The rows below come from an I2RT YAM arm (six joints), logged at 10 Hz.
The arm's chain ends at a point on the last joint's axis. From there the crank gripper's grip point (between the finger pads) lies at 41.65 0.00 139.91 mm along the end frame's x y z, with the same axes.
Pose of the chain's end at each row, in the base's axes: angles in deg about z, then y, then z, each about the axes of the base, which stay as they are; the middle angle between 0 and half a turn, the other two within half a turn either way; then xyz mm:
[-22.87, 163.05, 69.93, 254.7, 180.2, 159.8]
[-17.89, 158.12, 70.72, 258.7, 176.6, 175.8]
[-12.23, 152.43, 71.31, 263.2, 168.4, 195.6]
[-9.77, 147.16, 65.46, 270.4, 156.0, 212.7]
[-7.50, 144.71, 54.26, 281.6, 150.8, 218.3]
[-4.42, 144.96, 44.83, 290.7, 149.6, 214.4]
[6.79, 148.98, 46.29, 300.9, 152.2, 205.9]
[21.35, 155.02, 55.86, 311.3, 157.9, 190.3]
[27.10, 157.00, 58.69, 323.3, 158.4, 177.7]
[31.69, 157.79, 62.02, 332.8, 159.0, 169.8]
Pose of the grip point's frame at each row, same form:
[-22.87, 163.05, 69.93, 271.3, 178.5, 14.8]
[-17.89, 158.12, 70.72, 275.8, 186.9, 31.2]
[-12.23, 152.43, 71.31, 280.7, 192.7, 52.7]
[-9.77, 147.16, 65.46, 294.0, 190.7, 72.9]
[-7.50, 144.71, 54.26, 313.5, 185.9, 80.2]
[-4.42, 144.96, 44.83, 325.8, 180.0, 76.0]
[6.79, 148.98, 46.29, 322.7, 182.1, 64.7]
[21.35, 155.02, 55.86, 312.2, 186.2, 47.1]
[27.10, 157.00, 58.69, 317.8, 185.8, 34.4]
[31.69, 157.79, 62.02, 322.9, 187.0, 26.9]

